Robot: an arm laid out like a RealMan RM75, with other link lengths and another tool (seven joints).
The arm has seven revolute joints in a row. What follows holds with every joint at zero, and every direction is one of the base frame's. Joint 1 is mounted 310.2 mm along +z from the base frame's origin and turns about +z. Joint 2 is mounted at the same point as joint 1 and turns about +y. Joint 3 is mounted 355.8 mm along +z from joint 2 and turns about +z. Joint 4 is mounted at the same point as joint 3 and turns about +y. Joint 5 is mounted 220.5 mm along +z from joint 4 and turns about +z. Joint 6 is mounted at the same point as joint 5 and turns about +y. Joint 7 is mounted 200.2 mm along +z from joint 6 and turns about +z. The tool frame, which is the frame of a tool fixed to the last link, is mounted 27 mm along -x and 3 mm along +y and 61 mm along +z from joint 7; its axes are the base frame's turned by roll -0.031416, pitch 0 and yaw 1.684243 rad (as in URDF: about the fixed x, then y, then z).
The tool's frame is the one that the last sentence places.
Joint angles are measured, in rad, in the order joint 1, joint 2, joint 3, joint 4, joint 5, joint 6, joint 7. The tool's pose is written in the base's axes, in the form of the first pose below.
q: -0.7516 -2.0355 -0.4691 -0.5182 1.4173 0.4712 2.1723
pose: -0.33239 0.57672 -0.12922 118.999 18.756 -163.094
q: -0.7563 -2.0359 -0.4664 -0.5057 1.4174 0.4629 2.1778
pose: -0.33492 0.57802 -0.12851 118.947 17.746 -163.124
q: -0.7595 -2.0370 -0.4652 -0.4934 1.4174 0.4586 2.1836
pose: -0.33756 0.57925 -0.12715 118.697 16.908 -163.188
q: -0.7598 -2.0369 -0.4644 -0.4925 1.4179 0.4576 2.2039
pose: -0.33736 0.57944 -0.12696 118.556 15.795 -163.808
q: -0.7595 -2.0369 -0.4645 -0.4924 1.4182 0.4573 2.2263
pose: -0.33706 0.57954 -0.12673 118.391 14.671 -164.460
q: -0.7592 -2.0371 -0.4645 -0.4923 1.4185 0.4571 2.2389
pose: -0.33691 0.57949 -0.12674 118.316 14.034 -164.818
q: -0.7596 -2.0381 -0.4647 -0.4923 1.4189 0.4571 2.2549
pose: -0.33594 0.57949 -0.12718 118.252 13.265 -165.316
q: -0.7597 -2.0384 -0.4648 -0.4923 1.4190 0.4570 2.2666
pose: -0.33552 0.57955 -0.12725 118.193 12.693 -165.661
